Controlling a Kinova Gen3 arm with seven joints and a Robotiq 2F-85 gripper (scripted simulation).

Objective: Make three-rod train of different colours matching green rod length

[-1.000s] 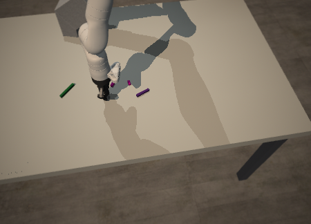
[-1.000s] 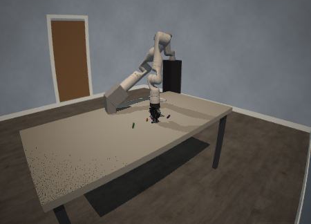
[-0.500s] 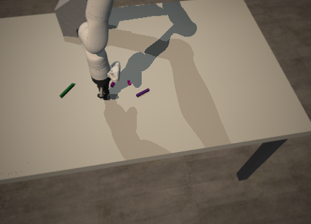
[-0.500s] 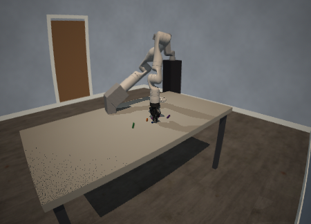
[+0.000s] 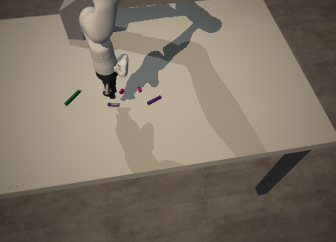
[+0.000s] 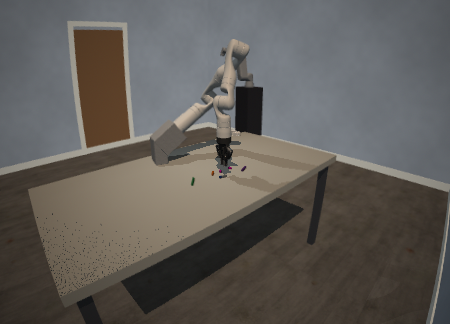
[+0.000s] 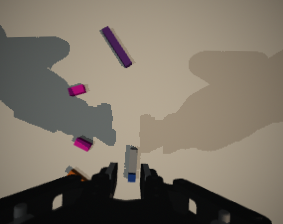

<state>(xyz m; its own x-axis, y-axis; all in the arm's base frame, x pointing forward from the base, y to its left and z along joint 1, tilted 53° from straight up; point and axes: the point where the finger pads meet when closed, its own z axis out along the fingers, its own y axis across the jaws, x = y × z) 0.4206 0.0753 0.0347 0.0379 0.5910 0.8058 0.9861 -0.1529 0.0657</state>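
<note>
My gripper is now 80 mm above the orange rod, 60 mm past it and 30 mm to the left of it. Also, from my hand: grey rod: 80 mm below; purple rod: 150 mm to the left, 80 mm below, 20 mm behind; blue rod: 80 mm below, 20 mm to the right.
</note>
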